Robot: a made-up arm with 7 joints.
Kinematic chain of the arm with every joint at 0, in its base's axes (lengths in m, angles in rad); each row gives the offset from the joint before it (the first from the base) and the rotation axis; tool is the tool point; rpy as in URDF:
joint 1: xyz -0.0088 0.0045 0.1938 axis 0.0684 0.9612 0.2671
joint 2: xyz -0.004 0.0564 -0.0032 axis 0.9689 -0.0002 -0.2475
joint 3: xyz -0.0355 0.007 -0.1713 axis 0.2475 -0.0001 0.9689
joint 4: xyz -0.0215 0.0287 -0.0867 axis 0.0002 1 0
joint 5: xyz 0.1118 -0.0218 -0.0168 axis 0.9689 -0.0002 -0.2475
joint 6: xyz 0.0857 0.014 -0.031 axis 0.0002 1 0
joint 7: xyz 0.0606 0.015 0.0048 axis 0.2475 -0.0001 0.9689
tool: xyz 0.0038 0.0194 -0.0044 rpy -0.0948 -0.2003 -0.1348
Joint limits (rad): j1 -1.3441..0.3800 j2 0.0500..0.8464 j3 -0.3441..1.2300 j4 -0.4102..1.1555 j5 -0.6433..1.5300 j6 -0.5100..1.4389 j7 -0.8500..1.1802
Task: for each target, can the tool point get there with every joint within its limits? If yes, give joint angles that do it. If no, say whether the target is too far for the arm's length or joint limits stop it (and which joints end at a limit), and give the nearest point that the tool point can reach.
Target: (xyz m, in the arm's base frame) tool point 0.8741 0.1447 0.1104
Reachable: no: too far | nearest point 0.5338 0.1228 0.1089 | short by 0.341 m
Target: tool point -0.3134 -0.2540 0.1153
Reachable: no: joint limits stop it (at a limit: joint 1, joint 2, joint 3, joint 4, joint 5, joint 6, joint 7) | nearest point -0.2903 0.0672 -0.2318 | short by 0.473 m
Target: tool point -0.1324 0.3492 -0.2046
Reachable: yes | joints 0.2043 0.4598 0.3301 0.9872 -0.2570 1.1140 0.4935
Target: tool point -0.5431 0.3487 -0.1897
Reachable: no: too far | nearest point -0.3339 0.2886 -0.1538 | short by 0.221 m
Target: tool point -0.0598 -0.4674 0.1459
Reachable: no: joint limits stop it (at a limit: joint 1, joint 2, joint 3, joint 4, joint 5, joint 6, joint 7) | nearest point 0.1718 -0.1087 0.2977 | short by 0.453 m
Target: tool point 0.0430 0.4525 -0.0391
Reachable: yes | joints 0.1446 0.6903 0.4510 0.5432 0.8392 1.2032 -0.5451
